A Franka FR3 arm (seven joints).
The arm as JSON. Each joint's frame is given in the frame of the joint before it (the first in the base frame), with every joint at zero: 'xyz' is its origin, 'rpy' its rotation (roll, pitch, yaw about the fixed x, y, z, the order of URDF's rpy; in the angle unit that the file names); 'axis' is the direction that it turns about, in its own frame. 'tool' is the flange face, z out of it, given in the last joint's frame.
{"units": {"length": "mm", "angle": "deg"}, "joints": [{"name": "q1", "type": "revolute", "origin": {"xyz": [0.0, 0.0, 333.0], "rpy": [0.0, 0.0, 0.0]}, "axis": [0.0, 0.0, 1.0]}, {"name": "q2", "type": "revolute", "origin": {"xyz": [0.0, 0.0, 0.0], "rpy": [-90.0, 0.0, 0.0]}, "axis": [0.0, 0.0, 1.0]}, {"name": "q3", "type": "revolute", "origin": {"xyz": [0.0, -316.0, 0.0], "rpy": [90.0, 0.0, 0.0]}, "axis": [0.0, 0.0, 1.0]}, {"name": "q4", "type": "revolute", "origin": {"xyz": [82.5, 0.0, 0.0], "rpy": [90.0, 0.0, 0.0]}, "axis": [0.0, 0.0, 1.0]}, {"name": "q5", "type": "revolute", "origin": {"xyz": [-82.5, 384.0, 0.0], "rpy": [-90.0, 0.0, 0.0]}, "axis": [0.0, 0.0, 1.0]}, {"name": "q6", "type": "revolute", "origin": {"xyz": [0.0, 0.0, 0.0], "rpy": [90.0, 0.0, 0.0]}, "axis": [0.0, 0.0, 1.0]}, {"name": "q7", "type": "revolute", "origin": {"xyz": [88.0, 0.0, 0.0], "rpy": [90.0, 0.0, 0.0]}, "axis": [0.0, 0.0, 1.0]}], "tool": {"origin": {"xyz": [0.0, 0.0, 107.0], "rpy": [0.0, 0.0, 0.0]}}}
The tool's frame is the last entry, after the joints.
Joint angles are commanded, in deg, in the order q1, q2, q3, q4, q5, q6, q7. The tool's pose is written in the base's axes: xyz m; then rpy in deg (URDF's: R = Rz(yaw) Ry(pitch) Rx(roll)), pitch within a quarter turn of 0, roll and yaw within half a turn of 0. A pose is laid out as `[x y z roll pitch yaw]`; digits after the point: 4 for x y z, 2 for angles.
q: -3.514 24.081 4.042 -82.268 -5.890 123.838 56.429
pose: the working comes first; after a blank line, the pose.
Where each joint sits with the arm in this pose, in the base's axes (m; each line is computed from the numbers above, not from the rounded line before):
q1: 0.0000 0.0000 0.3330
q2: 0.0000 0.0000 0.3330
q3: 0.1287 -0.0079 0.6215
q4: 0.2040 -0.0067 0.5879
q5: 0.5958 -0.0047 0.5594
q6: 0.5958 -0.0047 0.5594
q7: 0.6796 -0.0001 0.5858
the tool: 0.7120 -0.0062 0.4840

[0.7120 -0.0062 0.4840 -167.47 -12.95 -55.41]
